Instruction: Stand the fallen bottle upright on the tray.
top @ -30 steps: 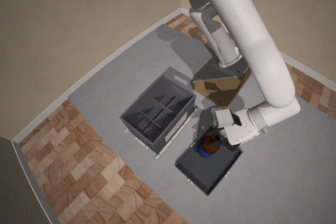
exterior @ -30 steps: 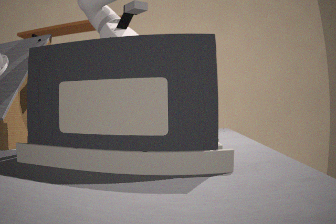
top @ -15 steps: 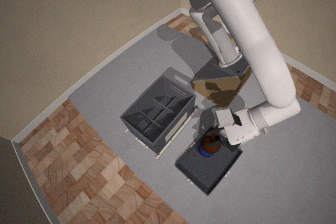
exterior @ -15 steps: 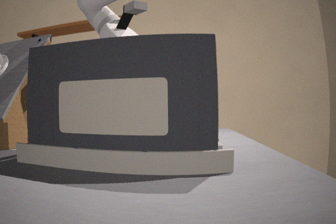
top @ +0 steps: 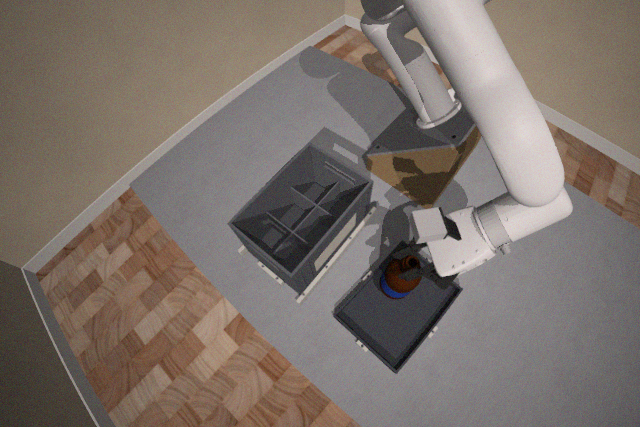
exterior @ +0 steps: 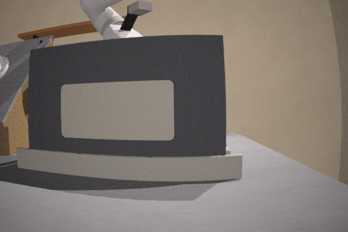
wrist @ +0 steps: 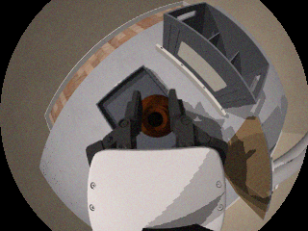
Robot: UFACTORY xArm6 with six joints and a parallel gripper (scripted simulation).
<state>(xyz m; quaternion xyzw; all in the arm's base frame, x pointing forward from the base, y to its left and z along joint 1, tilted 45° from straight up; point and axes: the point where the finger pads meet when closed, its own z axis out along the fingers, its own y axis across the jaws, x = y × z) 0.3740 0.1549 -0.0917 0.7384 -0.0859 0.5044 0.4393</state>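
The bottle is 8 cm below my hand. Round my hand: dark tray 19 cm below, 4 cm to the left, 2 cm ahead; then dark crate 25 cm to the right, 12 cm below, 4 cm ahead.
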